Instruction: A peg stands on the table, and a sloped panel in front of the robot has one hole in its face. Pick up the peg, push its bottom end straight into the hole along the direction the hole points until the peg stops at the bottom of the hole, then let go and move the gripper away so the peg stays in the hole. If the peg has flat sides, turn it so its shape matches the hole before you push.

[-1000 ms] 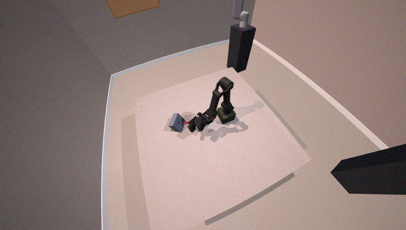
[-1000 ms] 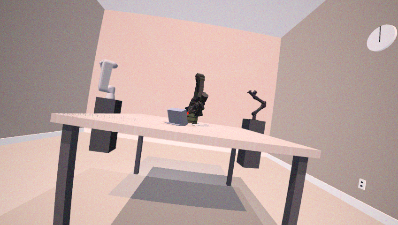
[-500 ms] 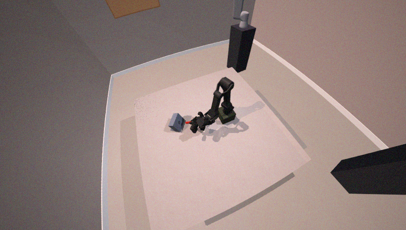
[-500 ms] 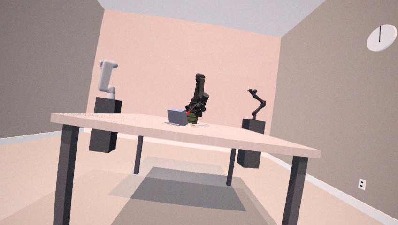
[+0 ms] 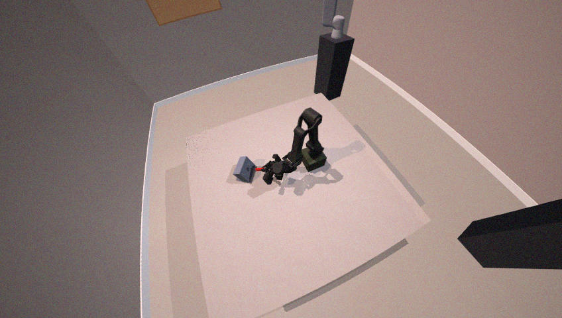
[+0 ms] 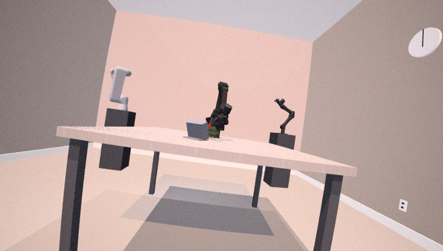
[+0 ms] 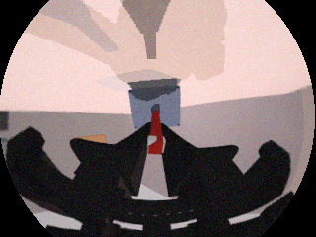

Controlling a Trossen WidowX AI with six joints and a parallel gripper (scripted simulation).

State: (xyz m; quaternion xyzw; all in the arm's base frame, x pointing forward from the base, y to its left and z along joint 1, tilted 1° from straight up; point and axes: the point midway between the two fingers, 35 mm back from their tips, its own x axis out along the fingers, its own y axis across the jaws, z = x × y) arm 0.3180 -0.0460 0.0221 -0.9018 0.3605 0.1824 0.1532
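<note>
Right now my gripper tip is 90 mm short of the sloped panel, 80 mm to the left of it and 50 mm above it. Round my gripper tip: red peg: 10 mm behind, 10 mm to the left, 10 mm above.
</note>
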